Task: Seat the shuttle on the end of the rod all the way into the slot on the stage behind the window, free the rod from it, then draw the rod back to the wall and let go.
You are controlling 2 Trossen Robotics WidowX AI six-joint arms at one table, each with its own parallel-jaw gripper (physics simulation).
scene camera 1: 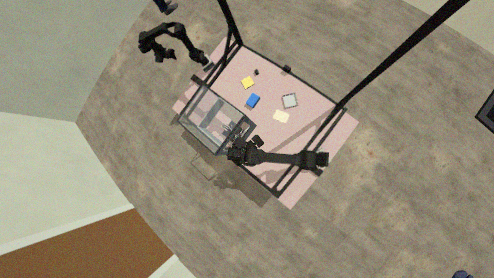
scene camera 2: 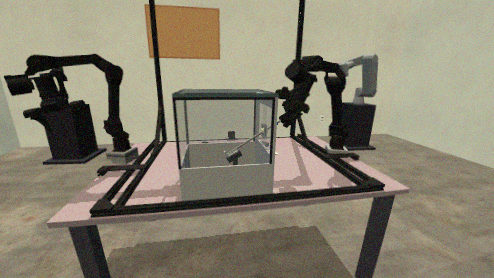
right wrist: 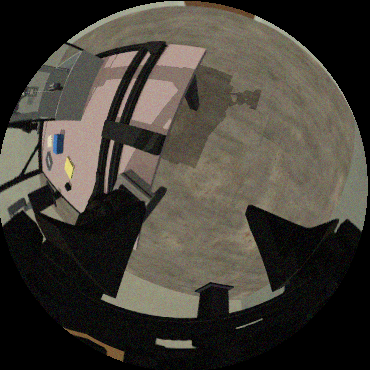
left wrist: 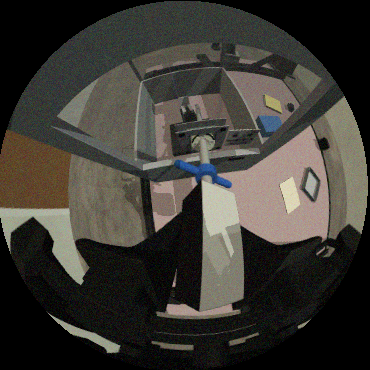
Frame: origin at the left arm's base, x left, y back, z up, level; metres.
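Seen in the pictures: left gripper, fingertip midpoint: (scene camera 2: 284,126); right gripper, fingertip midpoint: (scene camera 1: 172,59) (scene camera 2: 65,129) (right wrist: 198,208); left arm's base, link origin: (scene camera 2: 336,147) (right wrist: 36,125); right arm's base, link origin: (scene camera 1: 204,61) (scene camera 2: 122,149) (right wrist: 125,200).
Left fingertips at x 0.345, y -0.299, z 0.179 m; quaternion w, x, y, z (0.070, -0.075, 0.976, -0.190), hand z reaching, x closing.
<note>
Offsets run from my left fingertips to a thing's top centre. "*": to the spot under its first point. Level surfaces: height alone.
My left gripper (left wrist: 200,217) (scene camera 2: 286,120) is shut on the pale block-shaped handle {dx -0.007, dy +0.006, dz +0.072 m} (left wrist: 220,260) of the rod, outside the glass-sided box {* dx +0.188, dy -0.180, dz -0.155 m} (scene camera 2: 227,182). The rod (left wrist: 204,156) (scene camera 2: 251,140), with a blue cross grip {* dx +0.002, dy -0.033, dz +0.021 m} (left wrist: 206,173) near the handle, runs through a round port in the box's wall. It slopes down inside to the tilted grey stage (scene camera 2: 234,156) on a short post. The rod's far end meets or overlaps the stage in scene camera 2. The shuttle and slot are too small to tell apart, and whether it is seated cannot be seen. My right gripper (right wrist: 198,208) is open and empty, away from the box.
A blue block {dx -0.184, dy -0.281, dz -0.178 m} (scene camera 1: 253,100) (left wrist: 270,125), a yellow square {* dx -0.225, dy -0.428, dz -0.208 m} (scene camera 1: 247,82), a cream sheet {dx -0.286, dy -0.077, dz -0.215 m} (scene camera 1: 281,116) and a grey-framed square {* dx -0.397, dy -0.140, dz -0.217 m} (scene camera 1: 289,100) lie on the pink table {dz -0.217 m} (scene camera 1: 310,125). Black frame rails (scene camera 2: 240,201) run along the table's edges, with uprights (scene camera 2: 158,75) beside the box.
</note>
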